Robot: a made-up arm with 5 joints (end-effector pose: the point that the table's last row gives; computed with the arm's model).
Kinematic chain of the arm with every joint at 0, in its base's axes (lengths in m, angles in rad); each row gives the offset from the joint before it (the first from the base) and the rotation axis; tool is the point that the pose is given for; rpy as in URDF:
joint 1: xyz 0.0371 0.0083 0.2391 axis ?
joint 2: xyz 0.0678 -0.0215 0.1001 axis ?
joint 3: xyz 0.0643 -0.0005 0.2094 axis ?
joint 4: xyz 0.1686 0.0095 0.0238 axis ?
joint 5: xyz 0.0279 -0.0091 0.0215 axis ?
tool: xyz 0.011 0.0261 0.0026 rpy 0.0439 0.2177 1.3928
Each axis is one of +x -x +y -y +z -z.
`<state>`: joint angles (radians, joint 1 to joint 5).
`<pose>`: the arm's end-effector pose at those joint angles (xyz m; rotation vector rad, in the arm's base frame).
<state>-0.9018 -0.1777 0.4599 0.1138 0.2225</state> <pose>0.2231 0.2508 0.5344 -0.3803 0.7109 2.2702</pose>
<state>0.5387 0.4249 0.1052 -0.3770 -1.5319</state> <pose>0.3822 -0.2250 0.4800 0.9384 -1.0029 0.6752</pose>
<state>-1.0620 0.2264 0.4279 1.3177 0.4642</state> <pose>0.1913 0.2907 0.4045 0.1655 -2.4674 -1.6373</pose>
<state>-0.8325 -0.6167 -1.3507 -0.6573 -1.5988</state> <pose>-0.0422 -0.1159 0.6714 0.1747 1.8267 -1.1776</pose>
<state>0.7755 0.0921 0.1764 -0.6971 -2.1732</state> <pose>0.2515 -0.2559 0.5740 0.7168 -1.8673 0.9045</pose>
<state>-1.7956 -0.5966 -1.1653 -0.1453 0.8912</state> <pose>0.0553 -0.0569 0.7453 -0.3626 -1.7961 1.3322</pose>
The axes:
joint 1: -z
joint 2: +y
joint 3: +y
joint 4: +y
joint 5: -x

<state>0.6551 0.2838 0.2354 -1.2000 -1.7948</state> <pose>0.2943 -0.2271 0.5197 0.3972 -1.6088 1.1704</pose>
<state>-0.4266 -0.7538 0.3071 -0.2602 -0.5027</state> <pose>0.1455 0.0576 0.6831 -0.0511 -0.7935 1.8573</pose>
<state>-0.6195 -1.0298 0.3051 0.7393 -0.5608</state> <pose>0.0957 0.0490 0.6688 0.4335 -0.0549 2.0016</pose>
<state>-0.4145 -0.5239 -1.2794 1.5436 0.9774</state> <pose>0.0335 0.0014 0.7225 -1.2127 0.4530 1.3804</pose>
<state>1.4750 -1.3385 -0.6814 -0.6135 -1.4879</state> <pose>-0.0109 0.2780 0.5688 -2.0173 -0.6208 1.5596</pose>
